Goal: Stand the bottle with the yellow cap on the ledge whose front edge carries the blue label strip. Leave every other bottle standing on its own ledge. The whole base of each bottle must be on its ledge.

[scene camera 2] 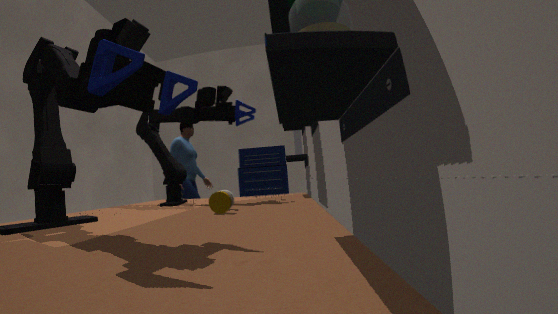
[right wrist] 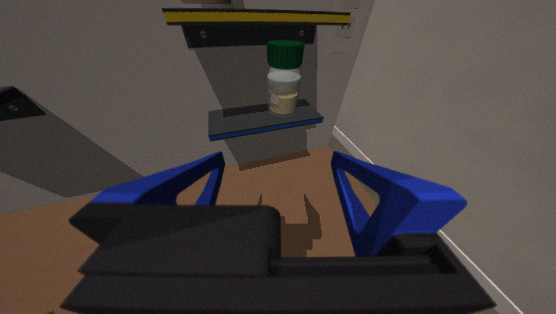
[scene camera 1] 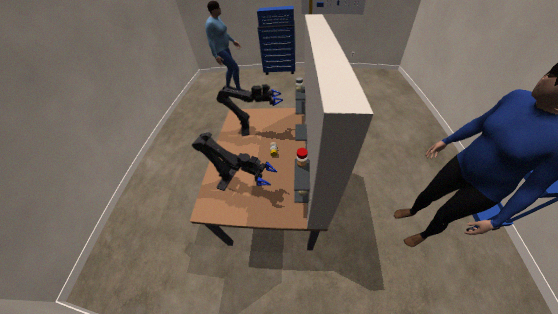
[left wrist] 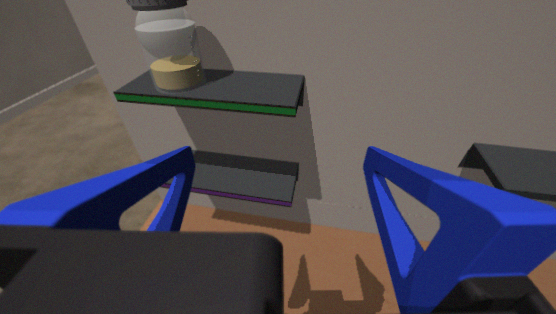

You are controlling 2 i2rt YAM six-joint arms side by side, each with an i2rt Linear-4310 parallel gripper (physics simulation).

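Places are measured from the left arm's base along level axes (x ahead, y left, z up), in millimetres.
Pixels of known places: left gripper, fingertip midpoint: [scene camera 2: 254, 114] [scene camera 1: 281, 96] [left wrist: 279, 156]; right gripper, fingertip midpoint: [scene camera 2: 172, 74] [right wrist: 277, 157] [scene camera 1: 274, 178]; left arm's base at its link origin: [scene camera 2: 174, 203] [scene camera 1: 245, 128]; right arm's base at its link origin: [scene camera 2: 52, 225] [scene camera 1: 227, 178].
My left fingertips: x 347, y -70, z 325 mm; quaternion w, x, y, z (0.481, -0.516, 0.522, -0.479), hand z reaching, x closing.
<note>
For each thing: its middle in the pictures, then the offset to it from my left fingertips.
- yellow-capped bottle at the middle of its body: [scene camera 2: 222, 201] [scene camera 1: 273, 149] dx -120, dy -265, dz -297 mm
- blue-strip ledge at the middle of its body: [scene camera 2: 317, 92] [right wrist: 265, 116] [scene camera 1: 301, 187] dx +8, dy -711, dz -172 mm
- standing green-capped bottle at the middle of its body: [scene camera 2: 320, 20] [right wrist: 283, 80] dx +8, dy -748, dz -113 mm
- grey-capped bottle at the middle of its body: [left wrist: 167, 33] [scene camera 1: 299, 84] dx +159, dy +111, dz +27 mm
- green-strip ledge at the middle of its body: [left wrist: 213, 87] [scene camera 1: 300, 92] dx +160, dy +75, dz -31 mm
- purple-strip ledge at the middle of its body: [left wrist: 230, 174] [scene camera 2: 296, 158] [scene camera 1: 300, 106] dx +160, dy +75, dz -172 mm
- red-capped bottle at the middle of its body: [scene camera 1: 301, 158] dx +19, dy -651, dz +27 mm
The yellow-capped bottle [scene camera 1: 273, 149] [scene camera 2: 221, 201] lies on its side on the table, away from the wall, its cap facing scene camera 2. In the right wrist view, the blue-strip ledge [right wrist: 240, 123] carries a standing green-capped bottle [right wrist: 284, 82] on its right part; its left part is bare. My left gripper [scene camera 1: 281, 97] [scene camera 2: 254, 112] [left wrist: 279, 156] is open and empty, high in front of the wall, beyond the lying bottle in scene camera 1. My right gripper [scene camera 1: 273, 177] [scene camera 2: 170, 70] [right wrist: 277, 157] is open and empty above the table, nearer scene camera 1 than the lying bottle.
A grey-capped bottle [left wrist: 170, 45] stands on the green-strip ledge [left wrist: 250, 90], above a purple-strip ledge [left wrist: 245, 182]. Another ledge [left wrist: 525, 165] is at the right. A yellow-strip ledge [right wrist: 257, 17] hangs above the blue-strip one. A red-capped bottle [scene camera 1: 302, 157] stands by the wall [scene camera 1: 340, 155].
</note>
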